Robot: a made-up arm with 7 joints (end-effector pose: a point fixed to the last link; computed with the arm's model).
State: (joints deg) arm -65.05 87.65 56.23 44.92 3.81 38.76 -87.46
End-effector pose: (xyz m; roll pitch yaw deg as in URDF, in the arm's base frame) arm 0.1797 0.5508 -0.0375 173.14 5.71 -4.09
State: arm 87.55 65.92 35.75 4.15 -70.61 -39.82 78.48
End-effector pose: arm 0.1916 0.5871 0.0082 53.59 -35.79 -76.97
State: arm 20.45 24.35 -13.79 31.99 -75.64 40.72 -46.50
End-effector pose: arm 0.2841 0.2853 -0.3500 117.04 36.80 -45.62
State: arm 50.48 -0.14 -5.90 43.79 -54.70 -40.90 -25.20
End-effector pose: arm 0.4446 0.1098 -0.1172 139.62 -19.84 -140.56
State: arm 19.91 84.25 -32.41 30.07 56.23 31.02 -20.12
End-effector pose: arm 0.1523 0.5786 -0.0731 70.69 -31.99 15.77
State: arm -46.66 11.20 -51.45 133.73 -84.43 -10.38 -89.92
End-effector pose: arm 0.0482 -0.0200 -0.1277 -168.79 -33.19 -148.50
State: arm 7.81 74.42 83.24 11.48 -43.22 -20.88 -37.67
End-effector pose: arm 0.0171 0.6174 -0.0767 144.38 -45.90 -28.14
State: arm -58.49 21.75 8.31 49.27 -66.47 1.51 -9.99
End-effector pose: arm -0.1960 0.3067 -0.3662 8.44 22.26 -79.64
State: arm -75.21 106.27 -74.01 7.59 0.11 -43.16 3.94
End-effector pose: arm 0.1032 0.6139 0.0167 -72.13 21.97 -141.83
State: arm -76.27 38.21 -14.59 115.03 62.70 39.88 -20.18
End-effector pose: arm -0.0545 0.1408 -0.2658 -17.48 22.46 4.22
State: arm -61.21 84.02 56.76 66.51 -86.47 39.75 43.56
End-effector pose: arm 0.2249 0.4785 -0.0369 128.81 55.37 22.69
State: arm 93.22 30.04 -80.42 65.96 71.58 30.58 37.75
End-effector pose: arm 0.4084 0.0777 0.0656 4.10 -65.49 -71.82
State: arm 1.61 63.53 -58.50 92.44 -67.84 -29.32 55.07
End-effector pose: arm 0.1545 0.2069 -0.2999 -15.91 -6.71 -164.09
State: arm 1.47 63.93 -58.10 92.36 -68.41 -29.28 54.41
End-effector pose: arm 0.1554 0.2098 -0.2990 -15.88 -6.05 -164.18
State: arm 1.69 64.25 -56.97 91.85 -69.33 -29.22 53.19
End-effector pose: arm 0.1612 0.2150 -0.2963 -15.45 -4.23 -163.98
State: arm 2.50 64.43 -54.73 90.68 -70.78 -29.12 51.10
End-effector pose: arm 0.1743 0.2237 -0.2903 -14.36 -0.63 -163.31
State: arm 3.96 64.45 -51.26 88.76 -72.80 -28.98 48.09
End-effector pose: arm 0.1948 0.2367 -0.2796 -12.51 4.85 -162.04
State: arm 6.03 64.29 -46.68 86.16 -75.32 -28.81 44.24
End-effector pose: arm 0.2203 0.2538 -0.2629 -9.76 11.90 -160.05
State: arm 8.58 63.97 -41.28 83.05 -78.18 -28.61 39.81
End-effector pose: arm 0.2472 0.2745 -0.2399 -6.06 19.92 -157.19
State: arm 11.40 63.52 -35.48 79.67 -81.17 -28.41 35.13
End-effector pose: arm 0.2713 0.2975 -0.2120 -1.35 28.08 -153.33
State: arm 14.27 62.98 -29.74 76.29 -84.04 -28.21 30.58
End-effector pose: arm 0.2898 0.3207 -0.1824 4.34 35.59 -148.40
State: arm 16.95 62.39 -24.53 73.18 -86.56 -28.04 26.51
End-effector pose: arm 0.3018 0.3420 -0.1547 10.77 41.73 -142.60
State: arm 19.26 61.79 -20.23 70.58 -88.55 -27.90 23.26
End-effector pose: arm 0.3083 0.3596 -0.1320 17.31 46.14 -136.54
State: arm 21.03 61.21 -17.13 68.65 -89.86 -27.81 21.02
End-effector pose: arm 0.3114 0.3720 -0.1162 22.98 48.76 -131.18
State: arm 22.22 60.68 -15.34 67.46 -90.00 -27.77 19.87
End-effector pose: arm 0.3130 0.3788 -0.1073 27.45 49.58 -126.99
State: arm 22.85 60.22 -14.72 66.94 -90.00 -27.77 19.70
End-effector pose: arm 0.3141 0.3805 -0.1045 29.30 49.65 -125.15
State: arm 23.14 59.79 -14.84 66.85 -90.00 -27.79 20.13
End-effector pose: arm 0.3154 0.3790 -0.1053 29.37 49.41 -124.93
